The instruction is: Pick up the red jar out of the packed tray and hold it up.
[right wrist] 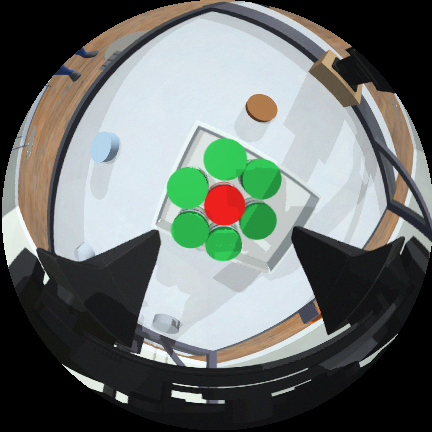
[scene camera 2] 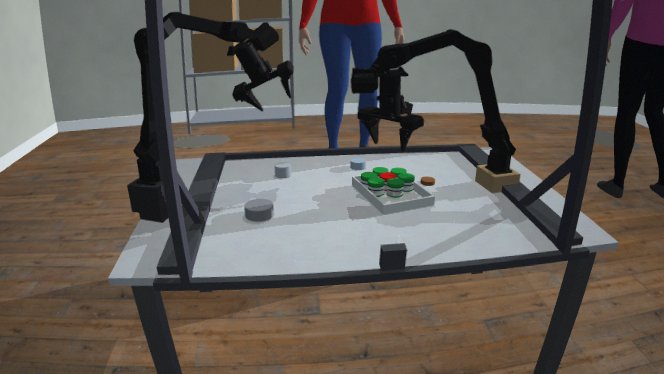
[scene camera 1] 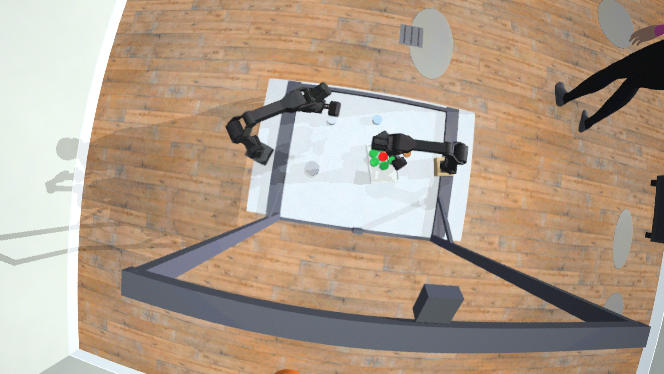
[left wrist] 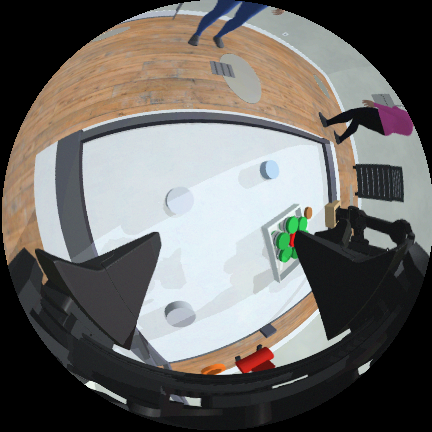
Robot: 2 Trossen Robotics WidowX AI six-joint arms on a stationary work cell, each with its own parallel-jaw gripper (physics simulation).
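Where they show: left gripper, fingertip midpoint: (scene camera 2: 276,104) (scene camera 1: 328,110) (left wrist: 229,238); right gripper, fingertip midpoint: (right wrist: 227,235) (scene camera 2: 389,147); left arm's base, link origin: (right wrist: 123,347) (scene camera 2: 152,179) (scene camera 1: 257,150); right arm's base, link origin: (right wrist: 345,73) (scene camera 2: 498,169) (scene camera 1: 445,166) (left wrist: 337,213).
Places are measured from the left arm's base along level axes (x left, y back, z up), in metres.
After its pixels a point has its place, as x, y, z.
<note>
The red jar (scene camera 1: 383,156) @[0.289, -0.581, -0.048] (scene camera 2: 387,176) @[0.280, -0.581, -0.047] (left wrist: 292,240) @[0.284, -0.565, -0.046] (right wrist: 224,205) @[0.289, -0.581, -0.047] stands upright in the pale tray (scene camera 1: 384,181) @[0.179, -0.650, -0.067] (scene camera 2: 407,206) @[0.175, -0.650, -0.084] (right wrist: 176,172), closely ringed by several green-lidded jars (scene camera 1: 383,165) @[0.247, -0.603, -0.047] (scene camera 2: 395,185) @[0.227, -0.610, -0.050] (left wrist: 283,241) @[0.279, -0.526, -0.047] (right wrist: 225,159) @[0.334, -0.606, -0.047]. Its sides are mostly hidden by them. My right gripper (scene camera 1: 390,151) @[0.296, -0.581, 0.034] (scene camera 2: 390,146) @[0.296, -0.581, 0.034] (right wrist: 227,235) @[0.296, -0.581, 0.034] is open and empty, pointing down above the jars with space between fingertips and lids. In the right wrist view the red lid lies between the two fingers' lines, slightly above the tips. My left gripper (scene camera 1: 329,100) @[0.317, -0.245, 0.135] (scene camera 2: 275,103) @[0.317, -0.245, 0.135] (left wrist: 229,238) @[0.317, -0.245, 0.135] is open and empty, high over the table's back left.
A brown disc (scene camera 1: 407,154) @[0.372, -0.696, -0.084] (scene camera 2: 428,181) @[0.362, -0.695, -0.084] (right wrist: 261,108) @[0.376, -0.689, -0.084] lies right of the tray. A blue cylinder (scene camera 2: 358,164) @[0.435, -0.468, -0.077] (right wrist: 104,147) @[0.450, -0.471, -0.072] stands behind it. A pale cylinder (scene camera 2: 282,170) @[0.313, -0.257, -0.070] (left wrist: 179,201) @[0.334, -0.249, -0.061] and a grey disc (scene camera 1: 311,168) @[0.055, -0.282, -0.066] (scene camera 2: 258,209) @[0.032, -0.294, -0.066] are to the left. Dark frame bars edge the table.
</note>
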